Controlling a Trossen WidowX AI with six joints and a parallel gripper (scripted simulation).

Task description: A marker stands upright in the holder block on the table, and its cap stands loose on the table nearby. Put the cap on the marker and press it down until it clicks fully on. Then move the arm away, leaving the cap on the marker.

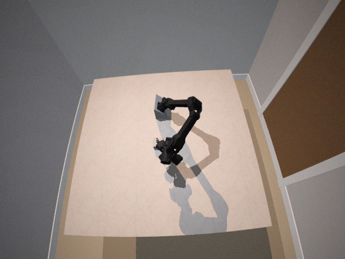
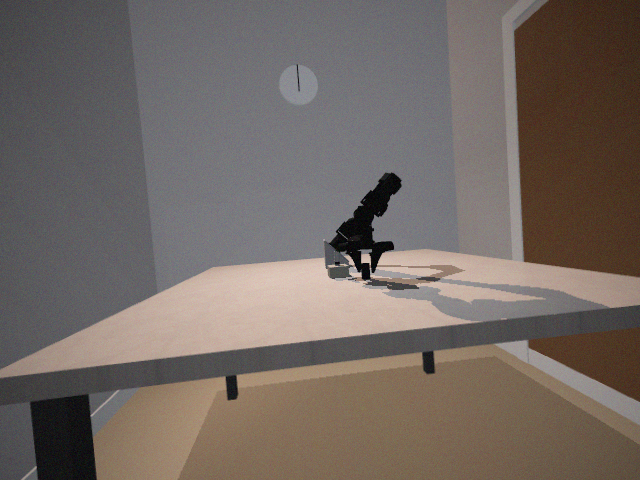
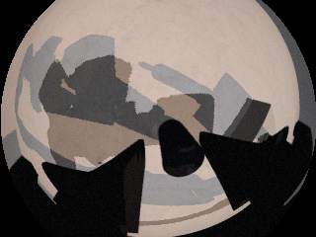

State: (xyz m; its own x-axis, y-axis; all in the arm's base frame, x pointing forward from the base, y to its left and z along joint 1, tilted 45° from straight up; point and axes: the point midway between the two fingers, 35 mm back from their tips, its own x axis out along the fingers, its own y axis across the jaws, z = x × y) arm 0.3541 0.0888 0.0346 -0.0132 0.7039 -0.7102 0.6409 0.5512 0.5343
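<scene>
My gripper tip is 1 cm below the dark cap. From my gripper tip the other things lie so: grey holder block (10 cm behind, 9 cm to the right).
</scene>
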